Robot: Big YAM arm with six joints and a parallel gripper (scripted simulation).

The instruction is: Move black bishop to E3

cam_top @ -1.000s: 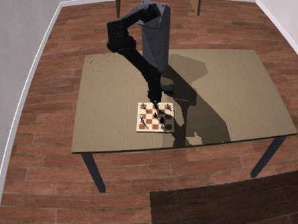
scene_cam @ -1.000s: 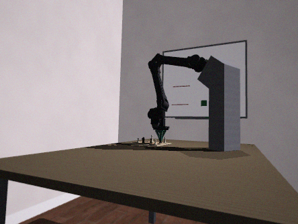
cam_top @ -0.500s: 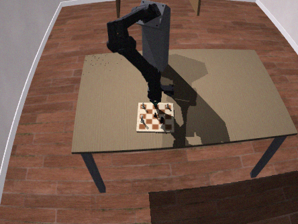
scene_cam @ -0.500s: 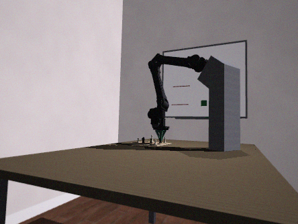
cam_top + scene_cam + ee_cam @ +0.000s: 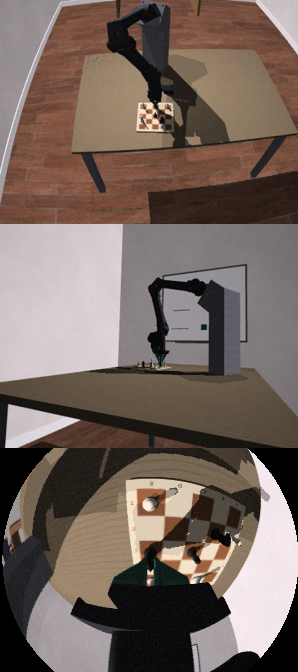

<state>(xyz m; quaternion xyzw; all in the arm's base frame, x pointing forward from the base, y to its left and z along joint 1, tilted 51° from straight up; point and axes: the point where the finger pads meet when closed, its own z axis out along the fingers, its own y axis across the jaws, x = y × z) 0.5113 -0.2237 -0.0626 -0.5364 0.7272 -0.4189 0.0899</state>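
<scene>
Right now my hand is right at the black bishop. From my hand the other things lie so: chessboard: 7 cm ahead, 4 cm to the right, 3 cm below.
</scene>
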